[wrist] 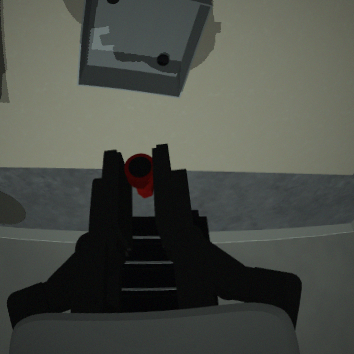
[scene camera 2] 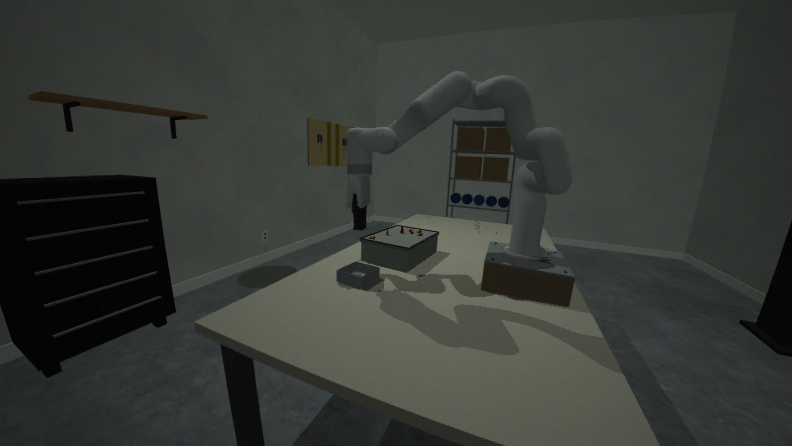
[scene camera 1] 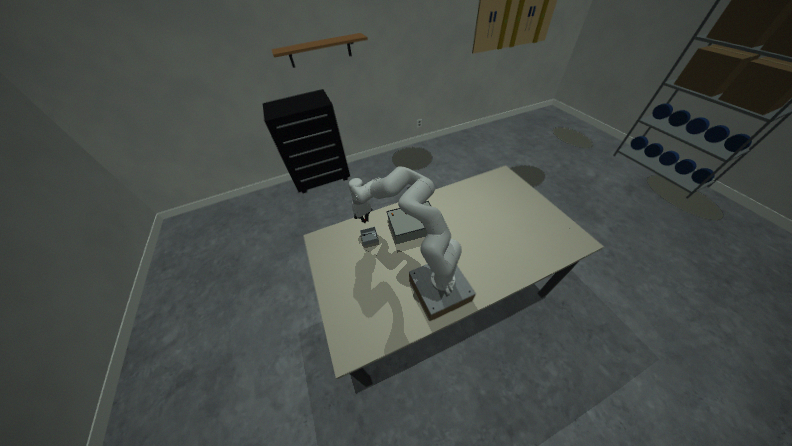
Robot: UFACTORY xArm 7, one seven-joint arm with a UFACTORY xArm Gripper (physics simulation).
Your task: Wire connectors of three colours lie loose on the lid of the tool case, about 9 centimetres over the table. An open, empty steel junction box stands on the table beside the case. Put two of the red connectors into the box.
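Pixels of known places: gripper, fingertip midpoint: (wrist: 140, 164) (scene camera 2: 360, 229) (scene camera 1: 365, 221); arm's base, link origin: (scene camera 2: 522, 254) (scene camera 1: 442, 279).
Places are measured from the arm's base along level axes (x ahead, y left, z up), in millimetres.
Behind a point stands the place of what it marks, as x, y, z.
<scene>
My gripper (scene camera 1: 363, 219) @(473, 296, 78) (scene camera 2: 359, 226) @(473, 296, 78) (wrist: 140, 164) @(473, 296, 78) is shut on a red connector (wrist: 145, 190) @(485, 300, 85), which shows between the fingertips in the wrist view. It is raised well above the table, on the far side of the junction box in scene camera 1. The open steel junction box (scene camera 1: 370, 242) @(430, 299, -83) (scene camera 2: 351, 278) @(471, 344, -74) (wrist: 130, 87) @(530, 293, -63) stands on the table beside the tool case (scene camera 1: 411, 237) @(366, 42, -69) (scene camera 2: 381, 255) @(483, 139, -58). The part of its floor seen in the wrist view has two dark round spots and no connector. On the lid are red connectors (scene camera 2: 402, 229) @(487, -41, 8) (scene camera 2: 411, 231) @(454, -66, -1) and several orange and yellow ones.
The table (scene camera 1: 498, 221) @(307, -562, -98) (scene camera 2: 332, 343) @(332, 599, -97) carries the arm's base block (scene camera 1: 443, 299) @(-101, 43, -2) (scene camera 2: 526, 282) @(-26, 141, -45) on the side opposite the gripper. The case stands higher than the box. A black drawer cabinet (scene camera 1: 304, 141) (scene camera 2: 83, 265) stands on the floor beyond the table.
</scene>
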